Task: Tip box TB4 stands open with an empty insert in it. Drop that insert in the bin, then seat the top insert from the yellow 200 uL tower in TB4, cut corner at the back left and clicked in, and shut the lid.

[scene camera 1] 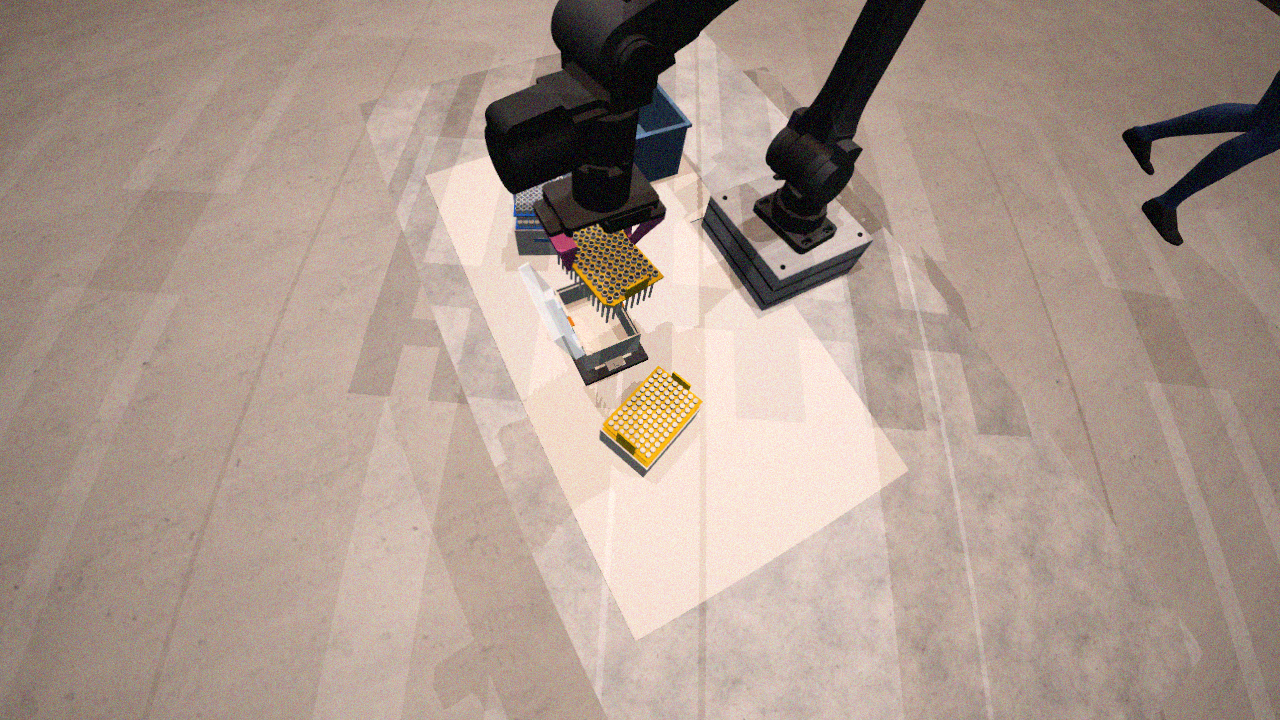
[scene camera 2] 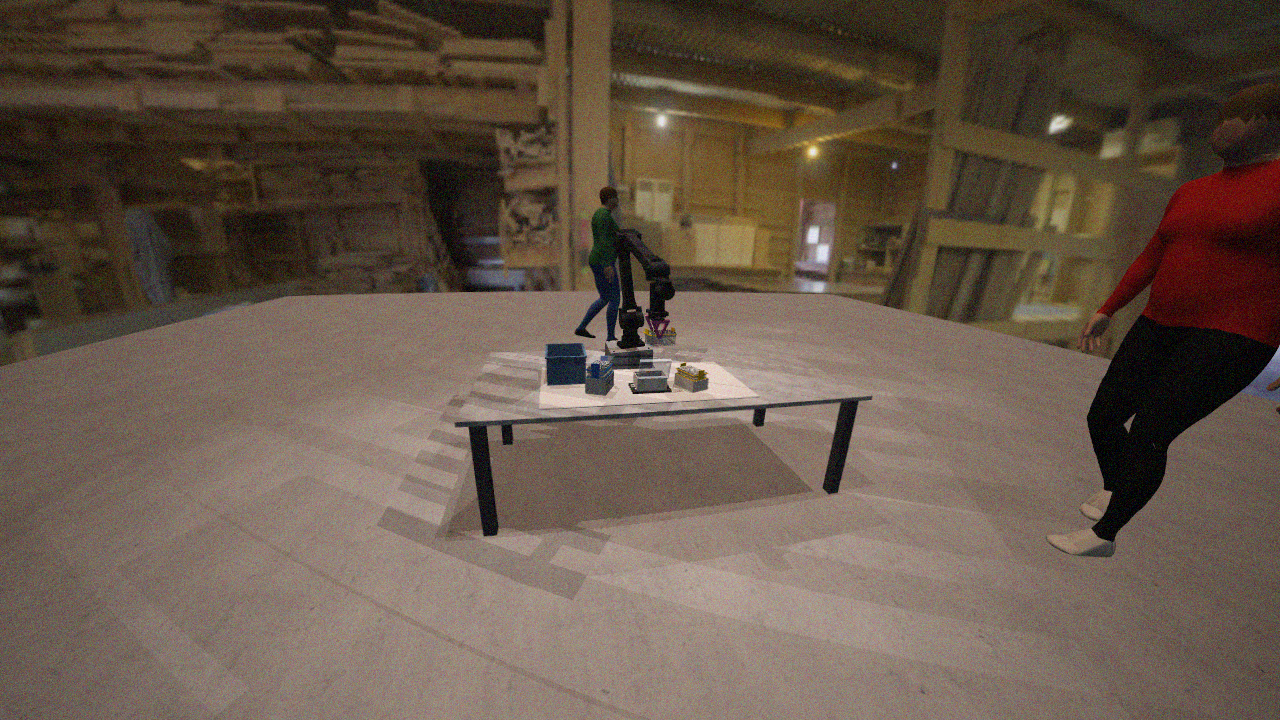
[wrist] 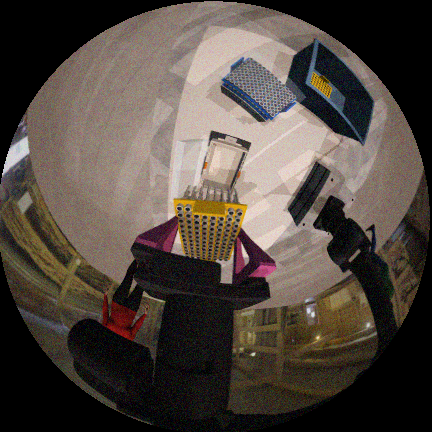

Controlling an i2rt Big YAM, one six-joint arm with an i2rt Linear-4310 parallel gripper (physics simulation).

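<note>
My gripper (scene camera 1: pixel 608 243) (scene camera 2: pixel 658 327) (wrist: pixel 208 222) is shut on a yellow insert (scene camera 1: pixel 617 273) (scene camera 2: pixel 660 337) (wrist: pixel 210 220) full of tips, which point down. It holds the insert in the air above and behind TB4; its cut corner cannot be made out. TB4 (scene camera 1: pixel 617 354) (scene camera 2: pixel 650 382) (wrist: pixel 223 159) is open and has no insert in it. Its clear lid (scene camera 1: pixel 547 308) (wrist: pixel 188 162) stands open along one side. The yellow tower (scene camera 1: pixel 653 414) (scene camera 2: pixel 691 381) stands beside TB4 with another yellow insert on top. A yellow insert (wrist: pixel 321 85) lies in the blue bin (scene camera 1: pixel 664 150) (scene camera 2: pixel 565 367) (wrist: pixel 354 100).
A blue tip rack tower (scene camera 1: pixel 534 236) (scene camera 2: pixel 599 379) (wrist: pixel 260 89) stands between TB4 and the bin, partly hidden by my arm in scene camera 1. My arm's grey base block (scene camera 1: pixel 751 261) (wrist: pixel 309 192) is on the other side of TB4 from the lid. Two people stand away from the table.
</note>
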